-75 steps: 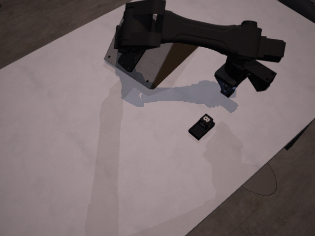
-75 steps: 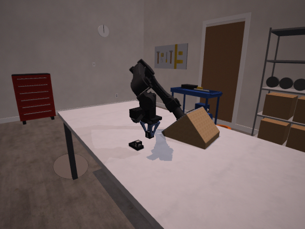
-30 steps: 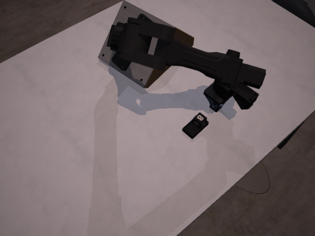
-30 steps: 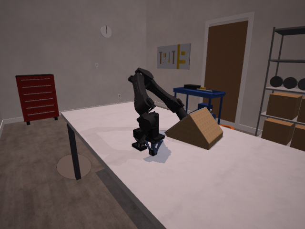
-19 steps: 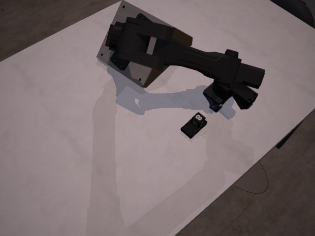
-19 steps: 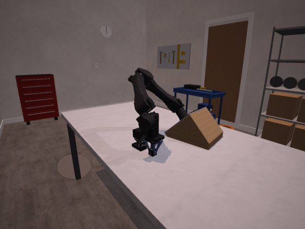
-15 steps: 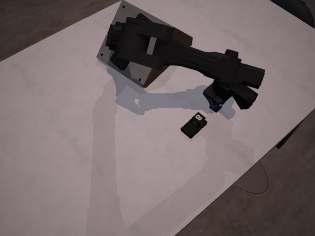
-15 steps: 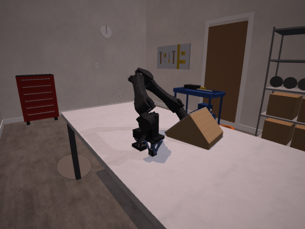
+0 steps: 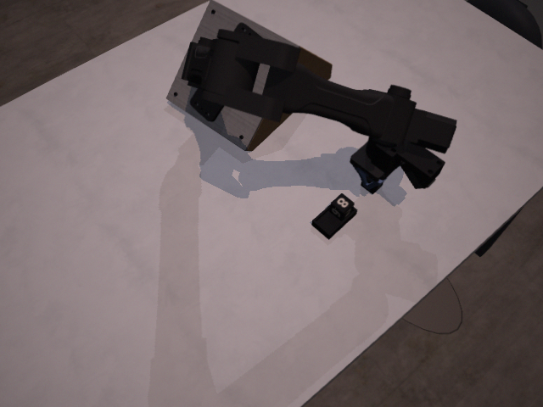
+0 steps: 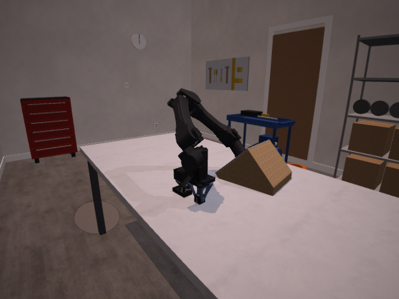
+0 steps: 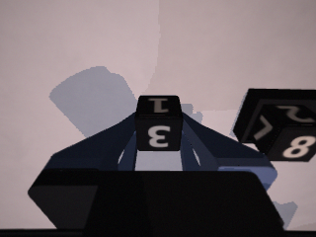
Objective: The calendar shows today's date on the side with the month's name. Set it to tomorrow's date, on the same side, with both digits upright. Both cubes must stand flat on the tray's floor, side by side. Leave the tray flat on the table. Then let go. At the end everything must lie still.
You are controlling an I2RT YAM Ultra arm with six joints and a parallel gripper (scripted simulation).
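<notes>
Now: the black cube right at my hand. The rest, counted from my hand: black tray 110 mm to the right, 10 mm below.
</notes>
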